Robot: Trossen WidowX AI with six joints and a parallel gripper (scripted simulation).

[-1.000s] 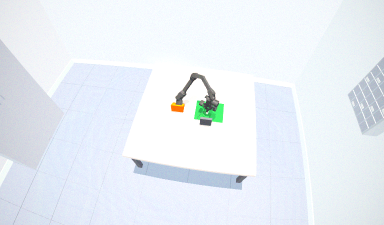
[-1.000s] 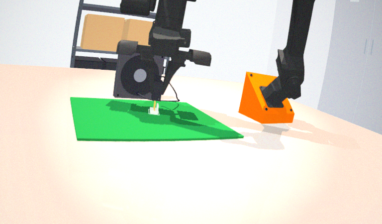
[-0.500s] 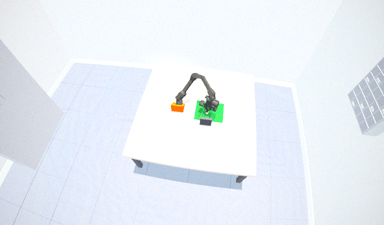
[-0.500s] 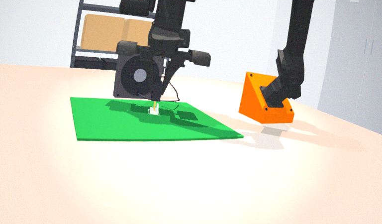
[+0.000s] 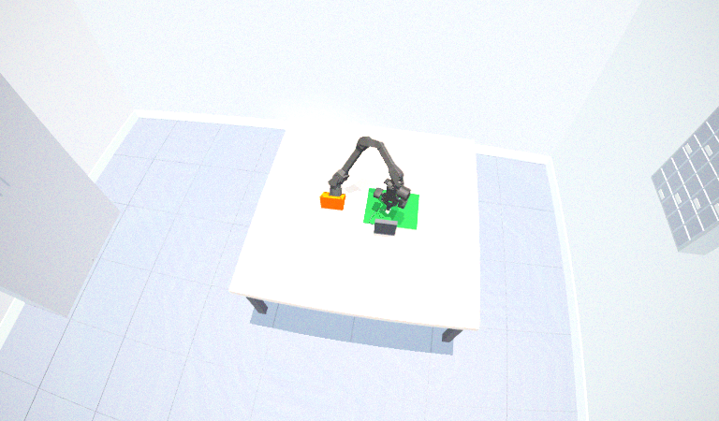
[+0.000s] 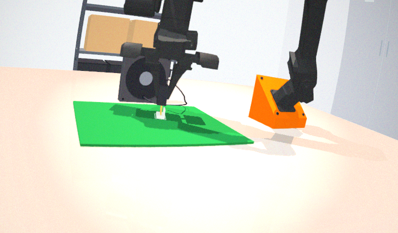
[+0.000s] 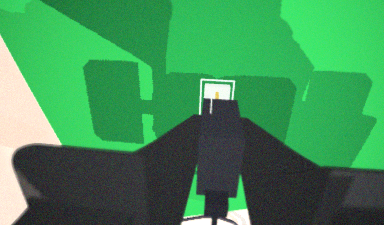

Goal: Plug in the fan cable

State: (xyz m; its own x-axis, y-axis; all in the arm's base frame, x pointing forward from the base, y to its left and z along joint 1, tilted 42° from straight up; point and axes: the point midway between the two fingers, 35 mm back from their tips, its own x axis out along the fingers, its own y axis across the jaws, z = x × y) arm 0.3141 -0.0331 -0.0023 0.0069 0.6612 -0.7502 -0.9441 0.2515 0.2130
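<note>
Right now the dark plug is 1 cm to the right of my gripper tip and 1 cm above it. Round my gripper tip: dark fan 1 cm behind, 14 cm to the right, 2 cm above; green board 2 cm ahead, 2 cm to the left, 6 cm below.
</note>
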